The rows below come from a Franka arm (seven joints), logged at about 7 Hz.
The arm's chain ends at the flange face. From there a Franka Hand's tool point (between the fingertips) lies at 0.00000 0.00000 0.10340 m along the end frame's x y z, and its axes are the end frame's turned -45 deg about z.
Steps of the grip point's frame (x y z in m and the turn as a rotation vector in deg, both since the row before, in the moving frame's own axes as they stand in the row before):
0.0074 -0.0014 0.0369 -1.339 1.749 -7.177
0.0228 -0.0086 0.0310 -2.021 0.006 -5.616
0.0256 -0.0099 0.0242 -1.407 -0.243 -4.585
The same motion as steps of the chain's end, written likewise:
0.0003 -0.0055 0.0370 0.290 2.184 -7.177
0.0073 -0.0246 0.0311 -1.425 1.433 -5.616
0.0095 -0.0271 0.0242 -1.167 0.823 -4.585

